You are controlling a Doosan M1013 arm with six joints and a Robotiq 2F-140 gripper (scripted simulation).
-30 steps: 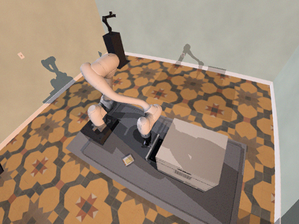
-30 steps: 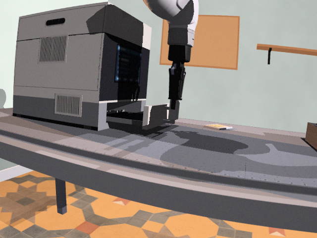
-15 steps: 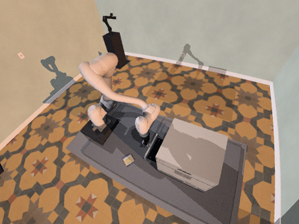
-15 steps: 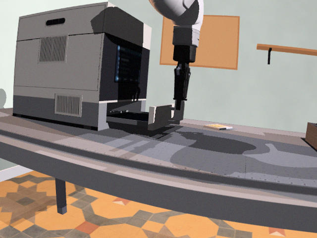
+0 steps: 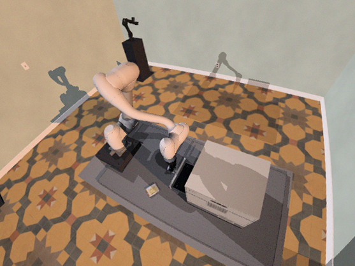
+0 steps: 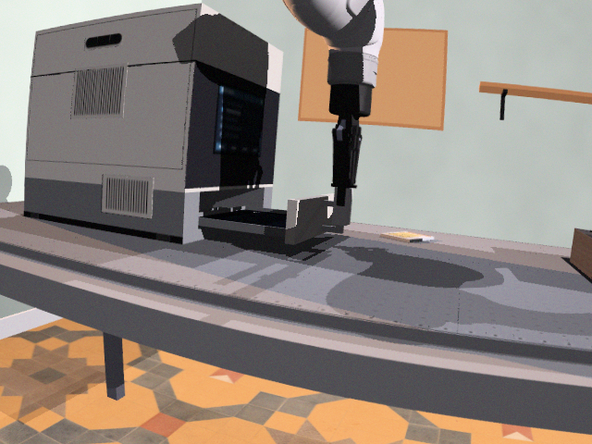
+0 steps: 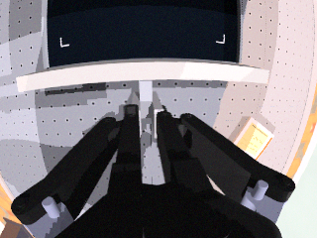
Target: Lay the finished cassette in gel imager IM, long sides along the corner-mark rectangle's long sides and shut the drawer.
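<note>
Now: hand 8 cm past the cassette, 23 cm to the left of it and 7 cm above it.
</note>
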